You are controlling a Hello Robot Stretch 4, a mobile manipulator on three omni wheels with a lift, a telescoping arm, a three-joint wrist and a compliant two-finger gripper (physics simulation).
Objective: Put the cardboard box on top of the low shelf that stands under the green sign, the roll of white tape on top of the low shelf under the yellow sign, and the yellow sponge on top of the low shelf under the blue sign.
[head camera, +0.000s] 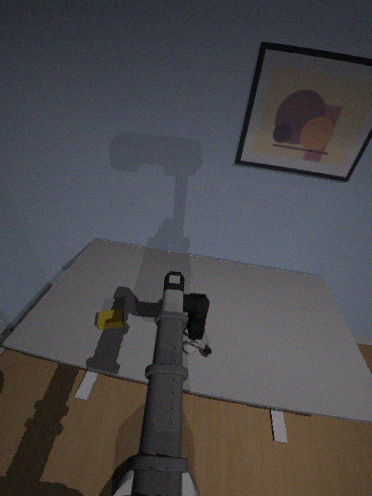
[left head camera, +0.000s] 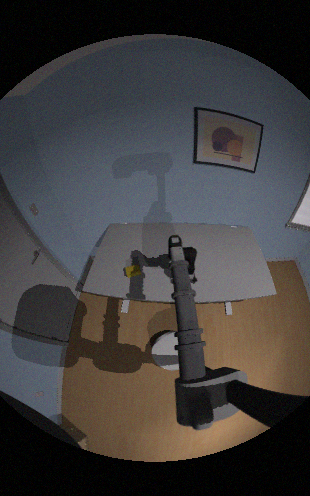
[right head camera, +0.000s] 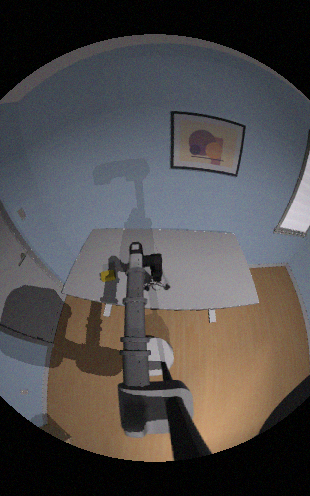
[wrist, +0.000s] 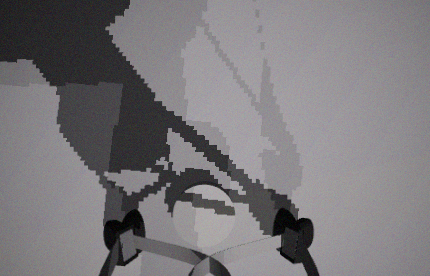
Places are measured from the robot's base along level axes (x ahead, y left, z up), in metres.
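Where they show: gripper, fingertip midpoint: [head camera: 190, 352] [right head camera: 156, 288] [wrist: 209, 226]; robot's base at its link origin: [left head camera: 172, 349] [right head camera: 152, 355].
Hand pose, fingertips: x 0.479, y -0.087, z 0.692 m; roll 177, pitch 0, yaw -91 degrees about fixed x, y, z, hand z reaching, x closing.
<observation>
Things, the pixels of their top centre, and the offset from my fingertips. "*": a spot on its surface instead. Level surfaces: height alone.
- white tape at its top centre: [wrist: 204, 215] [head camera: 189, 346] 0.024 m up, 0.016 m ahead, 0.004 m left
- white table at its surface level: 0.000 m up
- yellow sponge at its top centre: [head camera: 110, 316] [left head camera: 132, 268] [right head camera: 106, 273] 0.045 m up, 0.111 m ahead, 0.352 m left
- bright window at a spot on its surface: [right head camera: 298, 205] * 0.491 m up, 0.454 m ahead, 1.728 m right
A round whitish disc, which looks like the roll of white tape [wrist: 212, 229], lies flat on the white table [head camera: 280, 345] [left head camera: 235, 275] [right head camera: 210, 275]. My gripper [wrist: 209, 226] [right head camera: 157, 287] is open above the table. In the wrist view the disc shows between the two fingertips, with a gap on each side. In the head view the arm hides part of the gripper. The yellow sponge [head camera: 110, 319] [left head camera: 132, 271] [right head camera: 107, 275] lies on the table to the left of the arm, partly in shadow. The cardboard box, the low shelves and the signs do not show.
The table stands near a blue wall with a framed picture [head camera: 300, 120] [left head camera: 227, 140] [right head camera: 207, 144]. A grey door with a handle [left head camera: 36, 256] is at the left. A bright window [right head camera: 298, 205] is at the right. A white rounded thing [right head camera: 161, 350] is low under the arm.
</observation>
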